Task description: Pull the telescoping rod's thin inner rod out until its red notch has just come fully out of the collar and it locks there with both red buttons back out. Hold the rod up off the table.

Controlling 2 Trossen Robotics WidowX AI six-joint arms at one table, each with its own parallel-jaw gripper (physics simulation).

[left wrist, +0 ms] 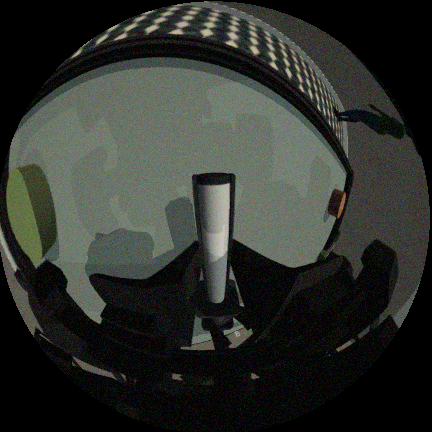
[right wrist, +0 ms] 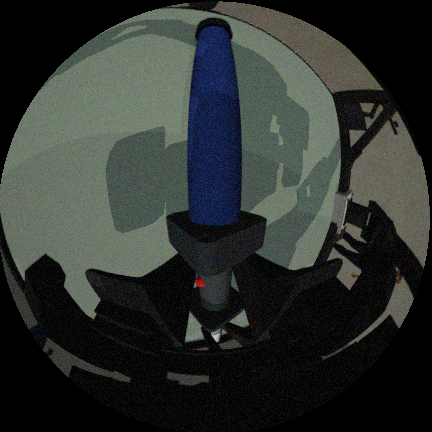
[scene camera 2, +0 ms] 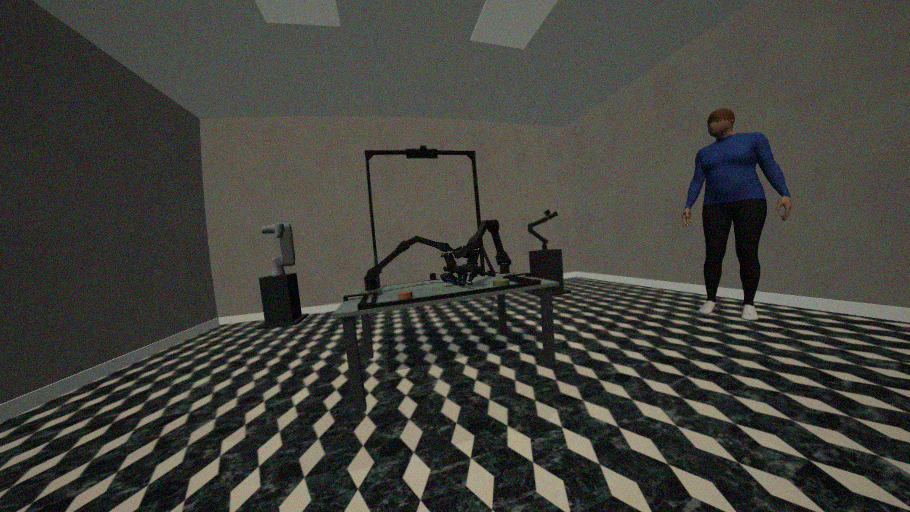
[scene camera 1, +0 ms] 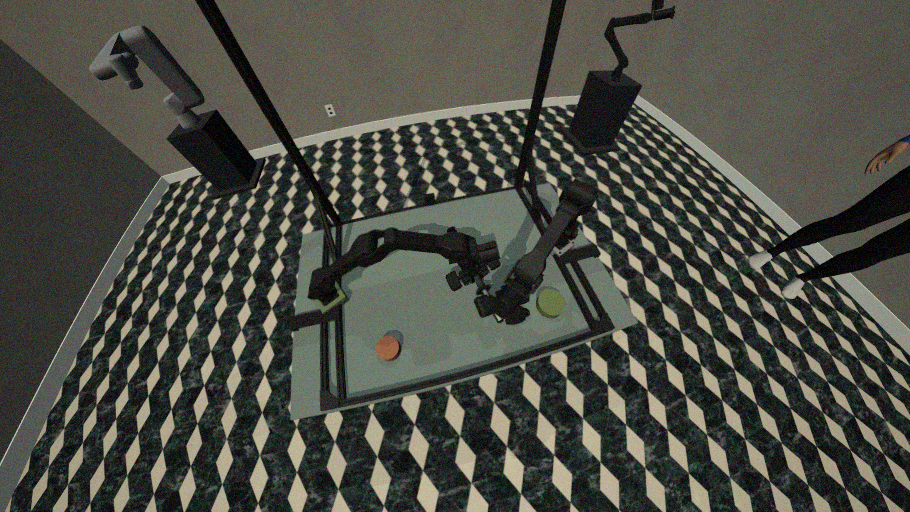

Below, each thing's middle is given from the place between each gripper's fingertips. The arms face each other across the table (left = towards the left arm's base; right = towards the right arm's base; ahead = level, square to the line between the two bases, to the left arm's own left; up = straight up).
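The telescoping rod (right wrist: 213, 234) is 30 mm to the right of my left hand, 10 mm above it and 160 mm behind it. As for the thin inner rod (left wrist: 213, 192), my left gripper is 10 mm below it, 20 mm to the left of it and 150 mm past it.
From my right hand, I find the telescoping rod 2 cm above, 2 cm to the right and 3 cm behind. The thin inner rod is also 2 cm above my right hand, but 1 cm to the right of it and 2 cm behind it.
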